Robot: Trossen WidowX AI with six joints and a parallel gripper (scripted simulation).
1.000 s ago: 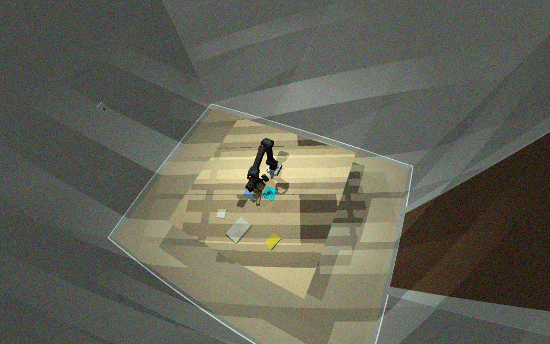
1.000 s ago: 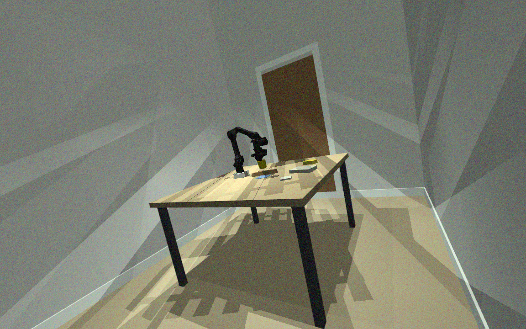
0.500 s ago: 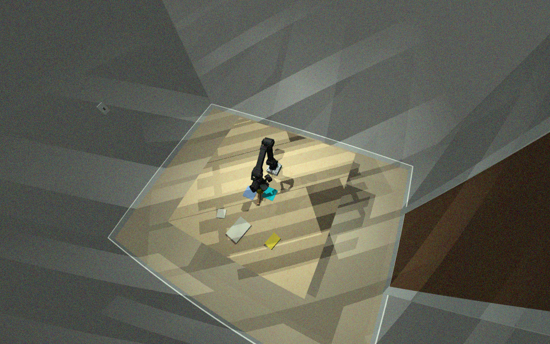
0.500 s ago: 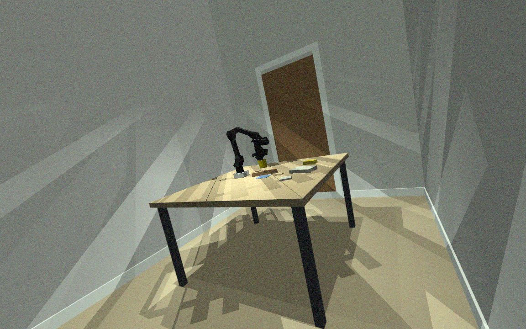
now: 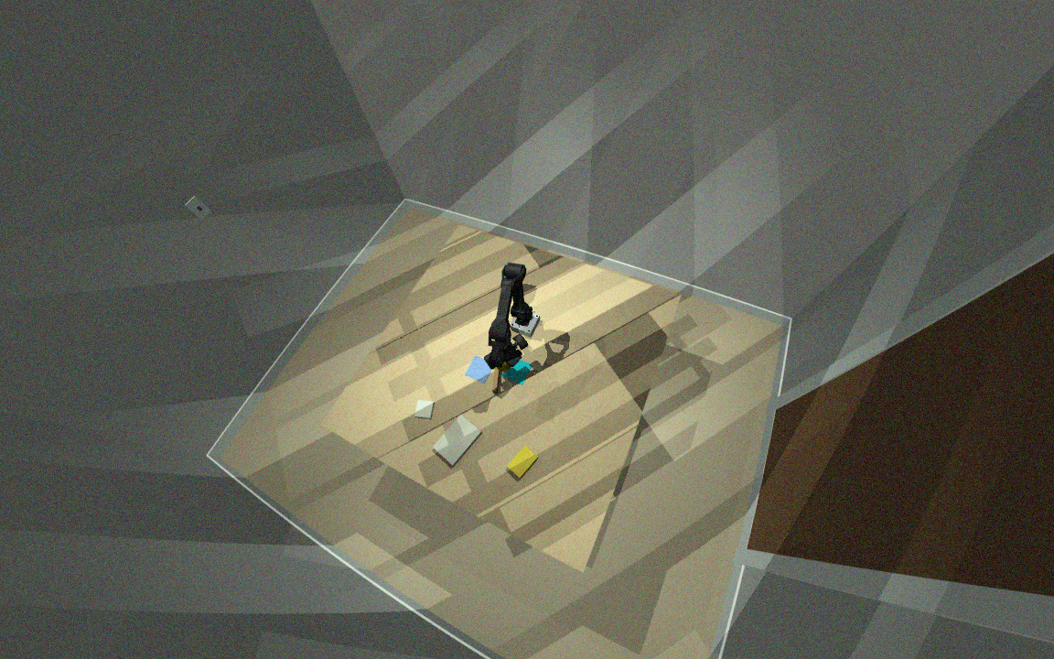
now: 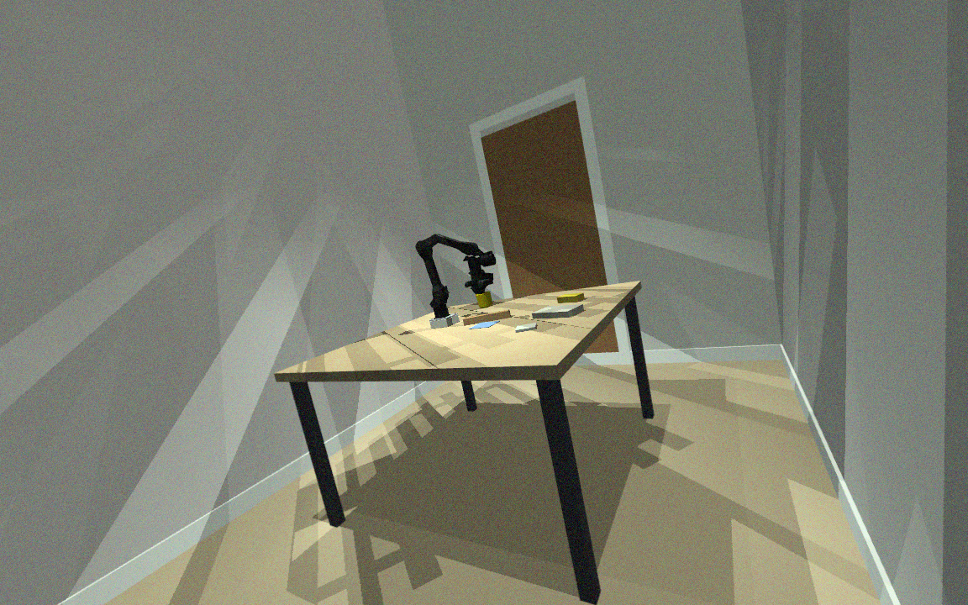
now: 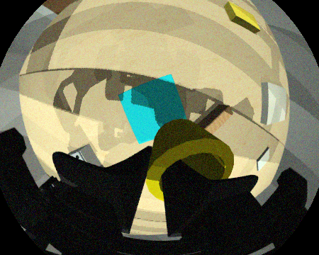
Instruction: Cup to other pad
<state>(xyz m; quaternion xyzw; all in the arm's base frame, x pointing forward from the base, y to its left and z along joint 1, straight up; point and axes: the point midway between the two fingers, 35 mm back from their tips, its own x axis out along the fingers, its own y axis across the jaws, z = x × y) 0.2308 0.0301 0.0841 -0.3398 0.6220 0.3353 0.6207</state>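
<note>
Now: the cyan pad 1 cm ahead of my gripper tip, 3 cm to the left of it and 10 cm below it. Also, from my gripper tip: yellow cup: 2 cm ahead, 2 cm to the right; then light blue pad: 6 cm ahead, 13 cm to the right, 10 cm below; then wooden bar: 3 cm ahead, 5 cm to the right, 9 cm below.
</note>
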